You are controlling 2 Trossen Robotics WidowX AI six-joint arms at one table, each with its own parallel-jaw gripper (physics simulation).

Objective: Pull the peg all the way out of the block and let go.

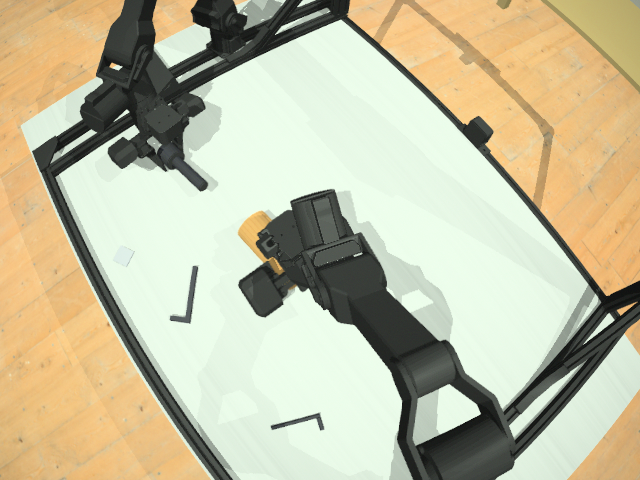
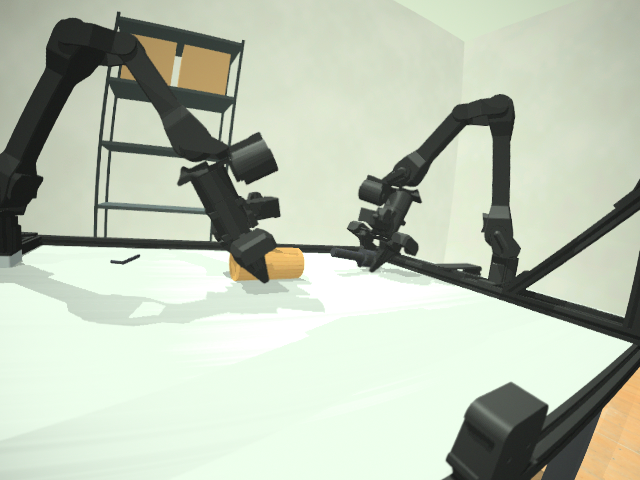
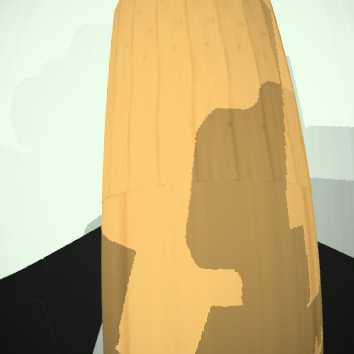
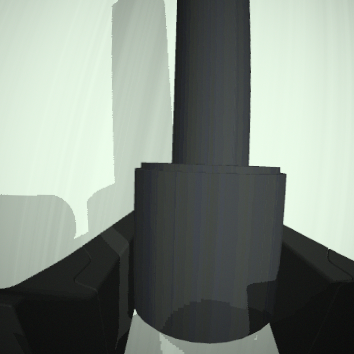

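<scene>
The orange wooden cylindrical block lies on its side. My left gripper is shut on it and hides part of it; whether it touches the table is hard to tell. The dark peg, a thin shaft with a thick head, is fully outside the block, with a gap between its tip and the block's end. My right gripper is shut on the peg's thick head. The peg is held low over the table, its shaft pointing toward the block.
Two thin black L-shaped pieces and a small pale square lie on the white table. A black frame runs around the table. A shelf unit stands behind.
</scene>
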